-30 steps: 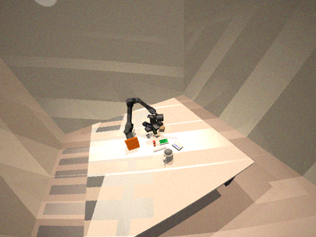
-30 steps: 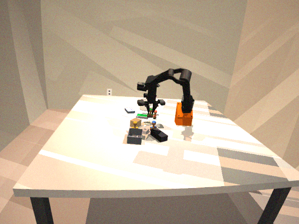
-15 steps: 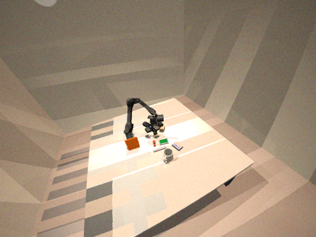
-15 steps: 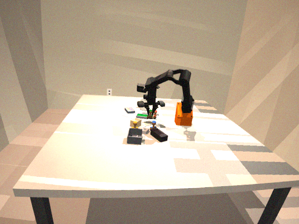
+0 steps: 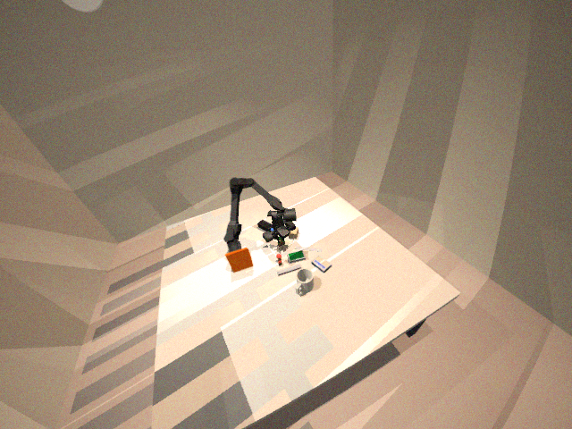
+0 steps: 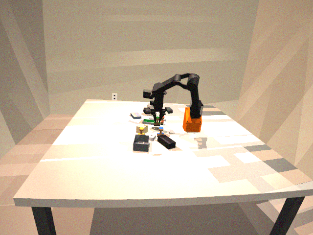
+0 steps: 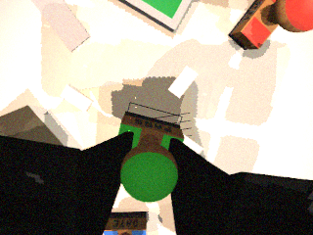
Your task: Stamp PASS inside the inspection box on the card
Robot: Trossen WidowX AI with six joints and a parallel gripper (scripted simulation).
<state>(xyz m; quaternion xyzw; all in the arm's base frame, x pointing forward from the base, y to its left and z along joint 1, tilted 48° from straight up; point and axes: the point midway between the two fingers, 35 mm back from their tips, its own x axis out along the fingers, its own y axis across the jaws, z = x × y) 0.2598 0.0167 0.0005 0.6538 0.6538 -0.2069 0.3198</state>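
Right now my gripper tip is 50 mm above the pale card, 10 mm to the right of it and 10 mm short of it. Round my gripper tip: red-knobbed stamp (100 mm to the right, 50 mm behind, 30 mm below); then green-knobbed stamp (right at my gripper tip); then blue-knobbed stamp (120 mm to the left, 30 mm below, 10 mm behind).
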